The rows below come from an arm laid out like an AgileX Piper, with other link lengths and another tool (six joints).
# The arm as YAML. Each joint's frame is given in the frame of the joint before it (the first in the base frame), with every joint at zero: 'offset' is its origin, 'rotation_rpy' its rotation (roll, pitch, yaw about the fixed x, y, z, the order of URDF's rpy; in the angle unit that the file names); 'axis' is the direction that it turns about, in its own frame. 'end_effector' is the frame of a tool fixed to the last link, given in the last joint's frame.
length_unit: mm
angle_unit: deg
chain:
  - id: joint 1
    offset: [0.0, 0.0, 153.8]
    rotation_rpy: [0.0, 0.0, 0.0]
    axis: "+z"
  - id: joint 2
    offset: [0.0, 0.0, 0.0]
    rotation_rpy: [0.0, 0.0, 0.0]
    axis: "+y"
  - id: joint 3
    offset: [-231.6, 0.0, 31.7]
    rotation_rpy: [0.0, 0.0, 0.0]
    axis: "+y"
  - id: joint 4
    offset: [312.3, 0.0, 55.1]
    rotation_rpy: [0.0, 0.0, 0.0]
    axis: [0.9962, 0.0, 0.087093]
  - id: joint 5
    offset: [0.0, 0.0, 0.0]
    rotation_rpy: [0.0, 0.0, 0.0]
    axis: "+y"
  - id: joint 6
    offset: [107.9, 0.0, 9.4]
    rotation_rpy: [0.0, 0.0, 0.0]
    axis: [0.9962, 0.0, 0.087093]
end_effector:
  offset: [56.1, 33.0, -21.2]
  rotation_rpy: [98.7, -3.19, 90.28]
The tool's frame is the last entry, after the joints.
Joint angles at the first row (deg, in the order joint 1, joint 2, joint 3, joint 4, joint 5, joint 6):
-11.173, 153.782, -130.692, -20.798, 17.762, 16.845
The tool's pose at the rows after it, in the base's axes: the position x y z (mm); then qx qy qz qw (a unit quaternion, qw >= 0):
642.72 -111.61 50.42 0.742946 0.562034 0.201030 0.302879
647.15 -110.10 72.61 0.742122 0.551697 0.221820 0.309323
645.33 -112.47 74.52 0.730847 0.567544 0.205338 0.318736
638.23 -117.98 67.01 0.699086 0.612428 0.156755 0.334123
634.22 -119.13 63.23 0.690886 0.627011 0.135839 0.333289
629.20 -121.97 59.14 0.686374 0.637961 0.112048 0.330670
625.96 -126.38 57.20 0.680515 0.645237 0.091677 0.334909
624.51 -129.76 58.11 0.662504 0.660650 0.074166 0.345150
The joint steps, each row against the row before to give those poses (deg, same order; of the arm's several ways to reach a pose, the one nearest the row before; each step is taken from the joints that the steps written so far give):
0.000, -0.975, 0.001, 0.974, -0.001, 0.000
0.001, -1.778, -0.054, 1.487, -0.516, 0.003
0.000, -0.285, -0.232, -0.572, 0.860, -2.580
-0.001, 0.058, 0.000, -0.915, 1.833, -7.508
0.115, 0.000, -0.001, -0.402, 1.548, -2.233
0.058, 0.002, -0.003, -1.259, 2.007, -1.090
-0.001, -0.002, 0.004, -2.351, 1.144, 0.002
0.000, -0.116, -0.055, -1.088, 0.171, -2.580

